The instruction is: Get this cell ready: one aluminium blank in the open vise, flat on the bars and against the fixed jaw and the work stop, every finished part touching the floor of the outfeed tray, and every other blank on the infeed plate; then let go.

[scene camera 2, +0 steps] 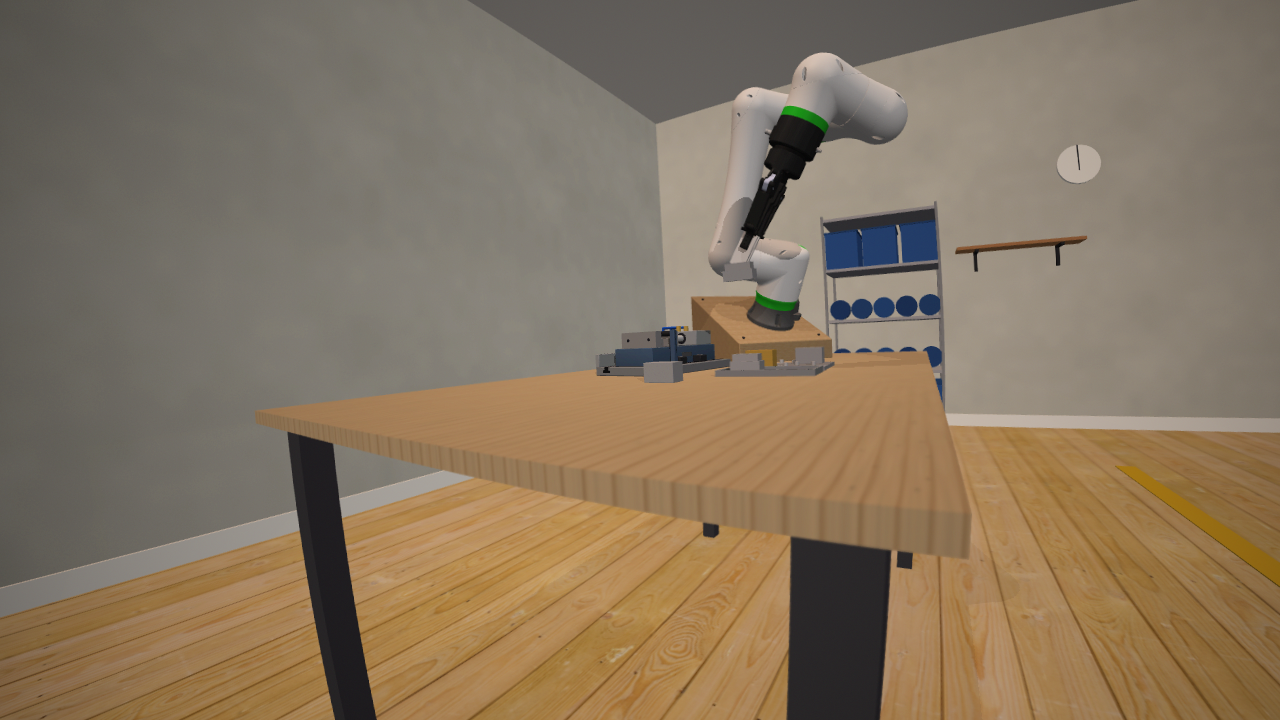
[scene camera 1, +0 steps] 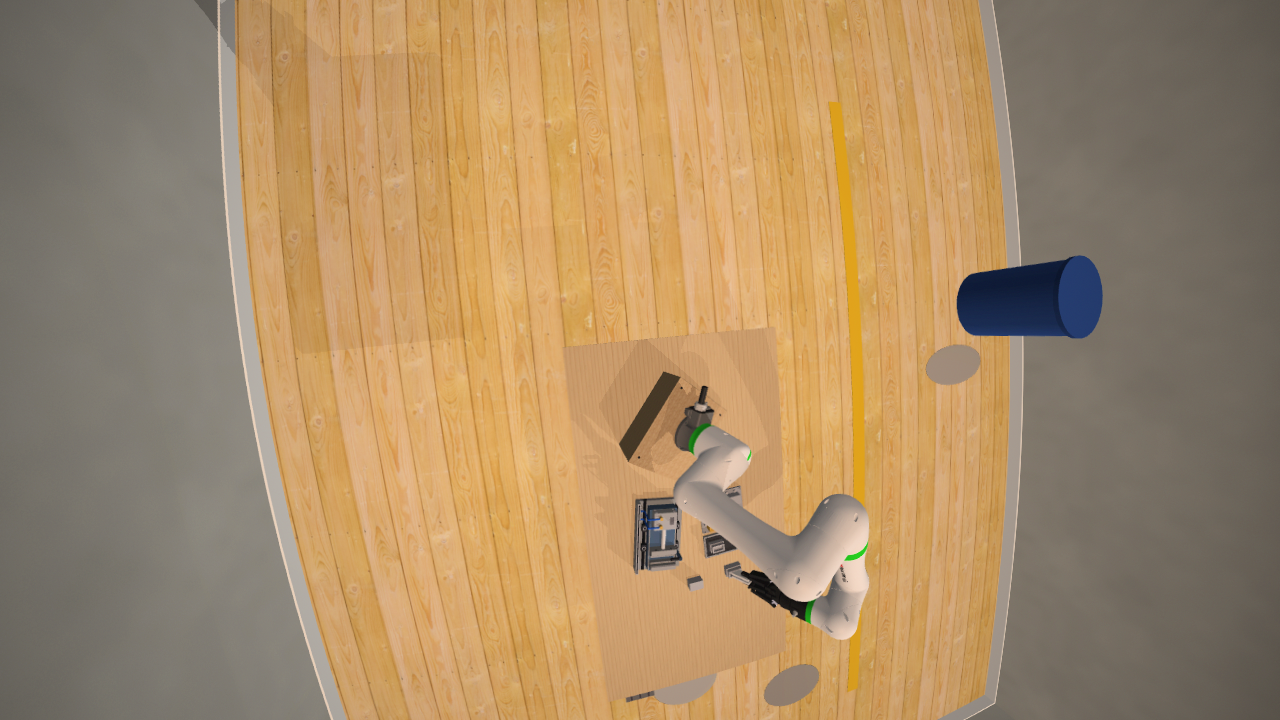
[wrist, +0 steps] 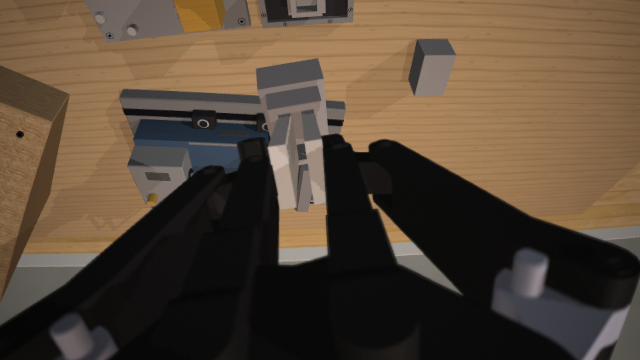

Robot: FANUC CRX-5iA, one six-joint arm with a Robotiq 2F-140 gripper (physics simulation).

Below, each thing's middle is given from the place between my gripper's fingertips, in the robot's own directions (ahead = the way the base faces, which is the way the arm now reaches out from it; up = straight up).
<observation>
Right now the dark outfeed tray (scene camera 2: 812,370) is 10 mm behind my hand, 60 mm to the left of it and 210 mm below it. Also, from my hand: grey cylinder block (wrist: 175,161) (140 mm behind, 250 mm to the right, 140 mm below).
</observation>
